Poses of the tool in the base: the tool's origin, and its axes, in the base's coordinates. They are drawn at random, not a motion.
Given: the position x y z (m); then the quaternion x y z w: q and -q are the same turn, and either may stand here.
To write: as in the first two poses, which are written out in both.
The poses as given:
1: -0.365 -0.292 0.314 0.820 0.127 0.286 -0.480
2: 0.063 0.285 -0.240 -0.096 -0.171 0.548 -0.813
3: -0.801 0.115 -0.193 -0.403 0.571 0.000 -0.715
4: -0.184 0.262 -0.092 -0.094 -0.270 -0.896 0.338
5: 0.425 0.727 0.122 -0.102 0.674 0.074 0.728
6: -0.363 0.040 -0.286 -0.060 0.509 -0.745 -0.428
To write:
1: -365 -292 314 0.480 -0.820 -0.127 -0.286
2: 63 285 -240 0.813 0.096 0.171 -0.548
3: -801 115 -193 0.715 0.403 -0.571 0.000
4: -184 262 -92 0.338 -0.094 -0.270 -0.896
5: 425 727 122 0.728 -0.102 0.674 0.074
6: -363 40 -286 0.428 0.060 -0.509 0.745
